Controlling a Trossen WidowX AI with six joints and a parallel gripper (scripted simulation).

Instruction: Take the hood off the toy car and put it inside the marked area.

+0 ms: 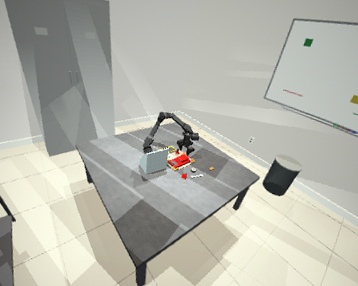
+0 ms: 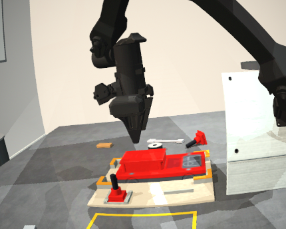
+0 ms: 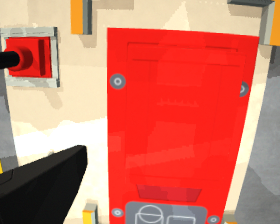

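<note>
The hood lies 60 mm below my gripper tip. Round my gripper tip: black wheel: 160 mm to the right, 90 mm below, 20 mm ahead; white wrench-like part: 230 mm to the right, 90 mm below; red-topped black peg: 190 mm to the right, 110 mm behind, 80 mm below.
</note>
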